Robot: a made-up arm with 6 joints.
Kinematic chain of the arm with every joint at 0, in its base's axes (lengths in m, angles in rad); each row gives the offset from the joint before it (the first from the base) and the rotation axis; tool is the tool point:
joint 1: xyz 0 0 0.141 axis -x
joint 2: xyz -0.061 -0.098 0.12 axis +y
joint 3: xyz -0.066 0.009 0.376 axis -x
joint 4: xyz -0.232 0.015 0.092 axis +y
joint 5: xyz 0 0.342 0.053 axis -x
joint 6: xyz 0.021 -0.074 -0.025 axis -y
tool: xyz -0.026 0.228 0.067
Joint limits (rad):
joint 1: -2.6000..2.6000
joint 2: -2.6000..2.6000
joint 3: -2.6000..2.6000
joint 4: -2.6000..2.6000
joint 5: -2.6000..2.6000
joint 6: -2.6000..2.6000
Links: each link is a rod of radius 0.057 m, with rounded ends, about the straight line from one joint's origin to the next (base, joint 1, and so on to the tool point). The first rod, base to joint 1, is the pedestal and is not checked.
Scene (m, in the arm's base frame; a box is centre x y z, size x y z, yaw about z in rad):
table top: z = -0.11
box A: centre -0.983 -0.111 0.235 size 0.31 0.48 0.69 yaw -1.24
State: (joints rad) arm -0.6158 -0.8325 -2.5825 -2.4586 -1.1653 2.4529
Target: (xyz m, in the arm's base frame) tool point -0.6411 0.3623 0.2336
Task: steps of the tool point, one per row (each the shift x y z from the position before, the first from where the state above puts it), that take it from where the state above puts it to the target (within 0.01 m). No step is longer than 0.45 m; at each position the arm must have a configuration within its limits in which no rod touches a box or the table.
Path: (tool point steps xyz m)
1: 0.0754 -0.0372 0.3910
2: 0.1419 0.1495 0.3527
3: 0.1925 0.2868 0.2236
4: 0.2211 0.3352 0.0477
5: -0.1354 0.2198 -0.1346
6: -0.1179 0.1341 -0.1903
7: -0.0928 0.0420 -0.2001
8: -0.0637 -0.0339 -0.1693
9: -0.0336 -0.0786 -0.1137
10: -0.0056 -0.0876 -0.0526

